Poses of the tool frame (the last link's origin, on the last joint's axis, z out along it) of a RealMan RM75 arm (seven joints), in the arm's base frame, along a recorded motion.
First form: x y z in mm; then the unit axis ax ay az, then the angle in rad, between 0 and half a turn.
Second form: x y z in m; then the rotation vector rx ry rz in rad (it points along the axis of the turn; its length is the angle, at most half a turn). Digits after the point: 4 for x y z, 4 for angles.
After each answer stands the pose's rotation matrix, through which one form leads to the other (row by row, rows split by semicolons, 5 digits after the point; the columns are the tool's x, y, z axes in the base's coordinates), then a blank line. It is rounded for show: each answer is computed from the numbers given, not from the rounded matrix.
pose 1, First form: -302.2, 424.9, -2.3, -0.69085, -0.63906, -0.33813, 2.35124
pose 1, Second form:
-0.3022, 0.4249, -0.0023, -1.6244, -1.5026, -0.7950
0.10948 0.99240 -0.05616; 0.51185 -0.00785 0.85904; 0.85207 -0.12280 -0.50882

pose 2, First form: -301.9, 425.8, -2.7, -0.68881, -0.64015, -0.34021, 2.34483
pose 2, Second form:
-0.3019, 0.4258, -0.0027, -1.6151, -1.5010, -0.7977
0.10710 0.99246 -0.05962; 0.50589 -0.00277 0.86259; 0.85592 -0.12254 -0.50237

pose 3, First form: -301.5, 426.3, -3.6, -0.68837, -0.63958, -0.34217, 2.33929
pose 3, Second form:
-0.3015, 0.4263, -0.0036, -1.6103, -1.4962, -0.8004
0.10816 0.99229 -0.06058; 0.50027 -0.00167 0.86587; 0.85909 -0.12395 -0.49659

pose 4, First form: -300.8, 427.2, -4.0, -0.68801, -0.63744, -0.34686, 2.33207
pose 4, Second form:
-0.3008, 0.4272, -0.0040, -1.6045, -1.4866, -0.8089
0.11006 0.99222 -0.05821; 0.48999 -0.00321 0.87172; 0.86475 -0.12446 -0.48654

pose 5, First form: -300.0, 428.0, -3.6, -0.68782, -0.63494, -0.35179, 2.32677
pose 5, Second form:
-0.3000, 0.4280, -0.0036, -1.6004, -1.4774, -0.8185
0.11164 0.99228 -0.05403; 0.48035 -0.00629 0.87705; 0.86994 -0.12387 -0.47735

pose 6, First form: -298.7, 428.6, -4.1, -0.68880, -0.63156, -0.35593, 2.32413
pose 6, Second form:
-0.2987, 0.4286, -0.0041, -1.6009, -1.4678, -0.8272
0.11493 0.99222 -0.04779; 0.47298 -0.01235 0.88098; 0.87354 -0.12385 -0.47073

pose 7, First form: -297.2, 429.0, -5.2, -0.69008, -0.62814, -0.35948, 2.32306
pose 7, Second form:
-0.2972, 0.4290, -0.0052, -1.6031, -1.4592, -0.8351
0.11831 0.99213 -0.04106; 0.46718 -0.01913 0.88395; 0.87621 -0.12376 -0.46577

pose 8, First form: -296.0, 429.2, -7.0, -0.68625, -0.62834, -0.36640, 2.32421
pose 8, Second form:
-0.2960, 0.4292, -0.0070, -1.5950, -1.4604, -0.8516
0.10899 0.99343 -0.03482; 0.45896 -0.01922 0.88825; 0.88175 -0.11279 -0.45804

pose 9, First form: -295.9, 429.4, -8.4, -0.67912, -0.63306, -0.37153, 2.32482
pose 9, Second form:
-0.2959, 0.4294, -0.0084, -1.5788, -1.4717, -0.8637
0.09235 0.99506 -0.03642; 0.45341 -0.00946 0.89125; 0.88650 -0.09882 -0.45205

